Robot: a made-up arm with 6 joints. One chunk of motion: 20 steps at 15 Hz.
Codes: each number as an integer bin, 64 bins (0 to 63) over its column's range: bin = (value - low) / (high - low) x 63, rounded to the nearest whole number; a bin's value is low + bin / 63 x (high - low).
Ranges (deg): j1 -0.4..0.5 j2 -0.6..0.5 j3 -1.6..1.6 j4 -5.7..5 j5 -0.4..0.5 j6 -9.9..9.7
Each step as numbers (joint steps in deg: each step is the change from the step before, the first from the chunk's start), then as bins.
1 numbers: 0.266 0.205 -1.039 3.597 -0.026 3.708
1 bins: 47 46 11 55 26 44
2 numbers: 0.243 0.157 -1.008 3.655 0.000 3.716
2 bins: 45 43 12 55 28 44
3 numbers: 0.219 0.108 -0.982 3.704 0.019 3.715
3 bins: 43 41 12 55 29 44
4 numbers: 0.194 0.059 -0.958 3.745 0.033 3.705
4 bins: 42 38 13 56 30 44
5 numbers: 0.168 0.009 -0.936 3.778 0.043 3.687
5 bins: 40 35 13 56 31 44
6 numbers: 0.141 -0.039 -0.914 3.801 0.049 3.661
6 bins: 38 32 14 56 31 44
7 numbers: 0.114 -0.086 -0.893 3.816 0.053 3.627
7 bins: 36 29 14 56 32 43
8 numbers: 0.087 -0.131 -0.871 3.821 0.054 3.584
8 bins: 34 27 14 56 32 43
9 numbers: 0.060 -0.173 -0.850 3.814 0.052 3.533
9 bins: 32 24 15 56 32 43
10 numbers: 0.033 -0.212 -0.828 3.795 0.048 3.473
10 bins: 30 22 15 56 31 43
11 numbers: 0.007 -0.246 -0.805 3.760 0.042 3.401
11 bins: 28 20 16 56 31 43
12 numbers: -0.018 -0.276 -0.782 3.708 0.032 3.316
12 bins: 27 19 16 55 30 42
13 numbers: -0.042 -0.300 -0.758 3.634 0.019 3.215
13 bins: 25 17 17 55 29 42
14 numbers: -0.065 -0.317 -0.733 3.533 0.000 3.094
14 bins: 23 16 17 54 28 42
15 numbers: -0.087 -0.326 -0.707 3.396 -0.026 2.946
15 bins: 22 16 18 54 26 41
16 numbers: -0.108 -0.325 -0.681 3.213 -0.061 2.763
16 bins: 20 16 18 52 24 41
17 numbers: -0.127 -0.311 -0.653 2.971 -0.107 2.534
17 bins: 19 17 19 51 21 40
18 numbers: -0.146 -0.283 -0.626 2.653 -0.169 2.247
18 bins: 18 18 19 49 16 39
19 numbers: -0.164 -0.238 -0.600 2.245 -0.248 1.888
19 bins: 17 21 20 47 11 38
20 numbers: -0.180 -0.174 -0.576 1.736 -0.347 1.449
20 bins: 15 24 20 44 4 36
